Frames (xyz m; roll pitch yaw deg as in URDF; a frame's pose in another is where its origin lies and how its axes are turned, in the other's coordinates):
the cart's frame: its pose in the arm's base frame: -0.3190 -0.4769 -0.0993 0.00 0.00 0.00
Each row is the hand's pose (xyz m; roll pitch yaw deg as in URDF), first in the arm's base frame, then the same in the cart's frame.
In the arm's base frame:
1: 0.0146 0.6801 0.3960 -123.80 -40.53 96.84
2: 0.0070 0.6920 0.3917 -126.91 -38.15 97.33
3: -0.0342 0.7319 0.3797 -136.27 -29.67 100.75
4: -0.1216 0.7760 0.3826 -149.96 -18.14 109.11
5: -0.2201 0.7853 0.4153 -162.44 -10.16 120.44
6: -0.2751 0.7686 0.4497 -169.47 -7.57 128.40
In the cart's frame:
1: 0.3336 1.1570 0.4953 -123.80 -40.53 96.84
2: 0.3260 1.1689 0.4910 -126.91 -38.15 97.33
3: 0.2848 1.2088 0.4790 -136.27 -29.67 100.75
4: 0.1974 1.2529 0.4819 -149.96 -18.14 109.11
5: 0.0989 1.2622 0.5146 -162.44 -10.16 120.44
6: 0.0439 1.2455 0.5490 -169.47 -7.57 128.40

